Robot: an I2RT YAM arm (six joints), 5 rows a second.
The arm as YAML. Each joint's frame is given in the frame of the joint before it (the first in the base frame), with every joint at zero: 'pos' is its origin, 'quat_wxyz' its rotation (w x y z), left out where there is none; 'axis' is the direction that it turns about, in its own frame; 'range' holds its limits. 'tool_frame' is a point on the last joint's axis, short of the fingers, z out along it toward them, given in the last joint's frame.
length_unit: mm
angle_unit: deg
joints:
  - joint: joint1
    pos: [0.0, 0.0, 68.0]
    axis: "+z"
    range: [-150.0, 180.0]
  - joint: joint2
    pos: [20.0, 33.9, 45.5]
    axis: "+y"
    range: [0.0, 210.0]
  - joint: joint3
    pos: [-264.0, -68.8, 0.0]
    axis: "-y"
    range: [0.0, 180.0]
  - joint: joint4
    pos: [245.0, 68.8, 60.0]
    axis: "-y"
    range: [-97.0, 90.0]
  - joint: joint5
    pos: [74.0, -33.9, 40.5]
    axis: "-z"
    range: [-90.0, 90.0]
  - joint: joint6
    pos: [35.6, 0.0, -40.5]
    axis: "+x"
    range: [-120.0, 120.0]
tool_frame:
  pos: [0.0, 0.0, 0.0]
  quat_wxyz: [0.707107, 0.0, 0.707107, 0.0]
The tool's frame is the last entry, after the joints.
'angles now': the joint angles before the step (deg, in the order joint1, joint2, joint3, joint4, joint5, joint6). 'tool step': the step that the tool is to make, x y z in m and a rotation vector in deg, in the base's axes. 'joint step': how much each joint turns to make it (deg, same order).
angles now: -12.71 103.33 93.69 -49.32 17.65 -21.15
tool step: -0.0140 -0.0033 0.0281 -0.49 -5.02 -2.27
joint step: -0.95 -3.89 0.64 -0.01 0.17 1.55
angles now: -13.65 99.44 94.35 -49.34 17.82 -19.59
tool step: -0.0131 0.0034 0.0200 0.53 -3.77 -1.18
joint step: -0.01 -3.37 0.00 -0.40 -0.41 1.87
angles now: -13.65 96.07 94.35 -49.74 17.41 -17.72
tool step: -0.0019 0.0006 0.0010 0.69 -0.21 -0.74
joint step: 0.01 -0.29 -0.01 -0.56 -0.10 1.09
